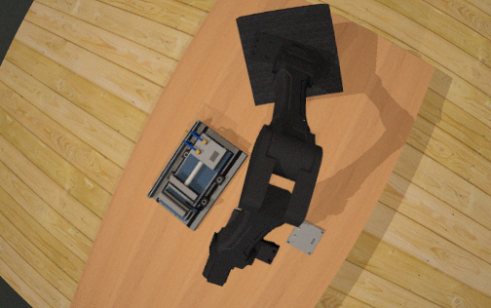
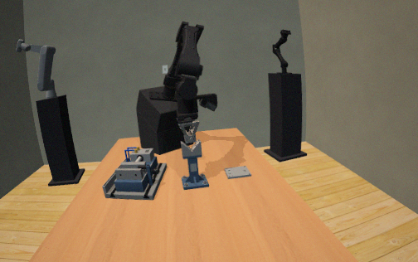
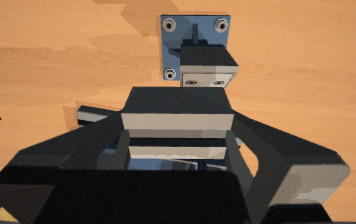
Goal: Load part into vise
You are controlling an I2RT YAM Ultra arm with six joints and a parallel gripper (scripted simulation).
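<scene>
Right now my hand is 1 cm below the part. From my hand the other things lie so: black rod 2 cm ahead, 18 cm to the right, 8 cm below; then cylinder rod 8 cm behind, 20 cm to the right, 9 cm below; then moving jaw 3 cm behind, 22 cm to the right, 9 cm below.
</scene>
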